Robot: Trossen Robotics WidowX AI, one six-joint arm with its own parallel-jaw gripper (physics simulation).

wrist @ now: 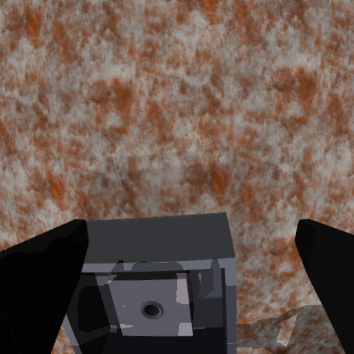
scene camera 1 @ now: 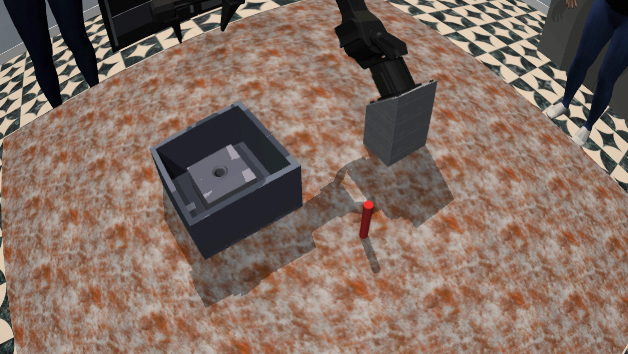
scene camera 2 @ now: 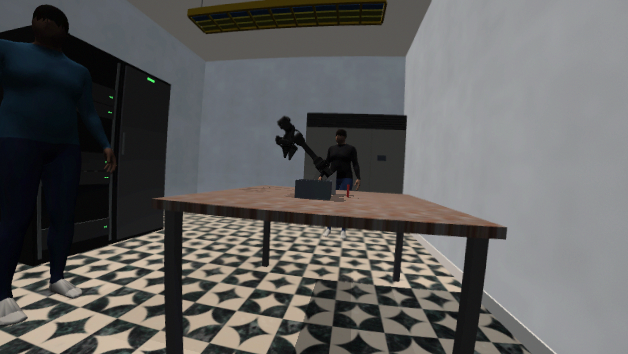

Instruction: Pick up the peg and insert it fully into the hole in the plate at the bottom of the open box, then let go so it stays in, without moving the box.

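Seen in the pictures: gripper, fingertip midpoint: (wrist: 194, 231) (scene camera 1: 201, 36) (scene camera 2: 287, 159); arm's base at its link origin: (scene camera 1: 400, 92) (scene camera 2: 330, 175).
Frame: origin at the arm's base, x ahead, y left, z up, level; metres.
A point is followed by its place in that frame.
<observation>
A red peg (scene camera 1: 366, 220) @[x 0.189, y 0.107, z -0.076 m] (scene camera 2: 348, 191) @[x 0.190, y 0.104, z -0.090 m] stands upright on the table, to the right of the open box in both scene views. It does not show in the wrist view. The dark grey open box (scene camera 1: 255, 215) @[x 0.301, y -0.012, z -0.085 m] (scene camera 2: 312, 190) @[x 0.397, y -0.116, z -0.081 m] (wrist: 160, 240) @[x 0.269, y -0.199, z -0.067 m] stands on the table. A light grey plate (scene camera 1: 202, 176) @[x 0.330, y -0.121, z -0.069 m] (wrist: 135, 295) @[x 0.315, y -0.131, z -0.069 m] lies at its bottom, with a round, empty hole (scene camera 1: 220, 172) @[x 0.298, y -0.115, z -0.079 m] (wrist: 151, 310) @[x 0.305, y -0.099, z -0.077 m] near the plate's middle. My gripper (scene camera 1: 201, 35) @[x 0.216, y -0.285, z 0.088 m] (scene camera 2: 288, 157) @[x 0.216, y -0.285, z 0.088 m] (wrist: 194, 231) @[x 0.216, y -0.285, z 0.088 m] is open and empty, raised high above the table, well away from the peg.
The arm's tall grey base block (scene camera 1: 397, 125) @[x 0.044, y 0.033, z -0.029 m] stands on the table (scene camera 1: 100, 300) @[x 0.624, y -0.071, z -0.127 m] (scene camera 2: 260, 204) @[x 0.705, y -0.317, z -0.127 m], behind the peg in scene camera 1. Shadows of the arm and box fall near the peg. People stand beyond the table, and a dark cabinet (scene camera 2: 142, 150) stands at the left.
</observation>
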